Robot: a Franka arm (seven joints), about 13 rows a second.
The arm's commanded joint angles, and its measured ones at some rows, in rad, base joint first. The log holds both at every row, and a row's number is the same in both.
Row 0, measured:
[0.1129, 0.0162, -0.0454, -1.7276, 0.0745, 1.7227, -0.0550]
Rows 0 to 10, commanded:
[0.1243, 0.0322, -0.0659, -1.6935, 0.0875, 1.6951, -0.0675]
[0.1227, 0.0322, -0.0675, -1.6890, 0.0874, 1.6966, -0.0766]
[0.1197, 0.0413, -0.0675, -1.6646, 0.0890, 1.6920, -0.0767]
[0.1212, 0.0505, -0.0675, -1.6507, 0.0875, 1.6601, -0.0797]
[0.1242, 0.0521, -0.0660, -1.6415, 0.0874, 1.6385, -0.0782]
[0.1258, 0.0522, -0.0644, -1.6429, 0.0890, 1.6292, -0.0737]
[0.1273, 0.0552, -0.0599, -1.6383, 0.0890, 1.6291, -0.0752]
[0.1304, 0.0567, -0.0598, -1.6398, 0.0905, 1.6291, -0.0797]
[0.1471, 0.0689, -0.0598, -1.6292, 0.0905, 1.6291, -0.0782]
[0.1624, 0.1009, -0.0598, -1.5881, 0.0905, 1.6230, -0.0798]
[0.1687, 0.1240, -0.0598, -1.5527, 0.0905, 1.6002, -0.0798]
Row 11, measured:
[0.1470, 0.0566, -0.0534, -1.6520, 0.0747, 1.6472, -0.0585]
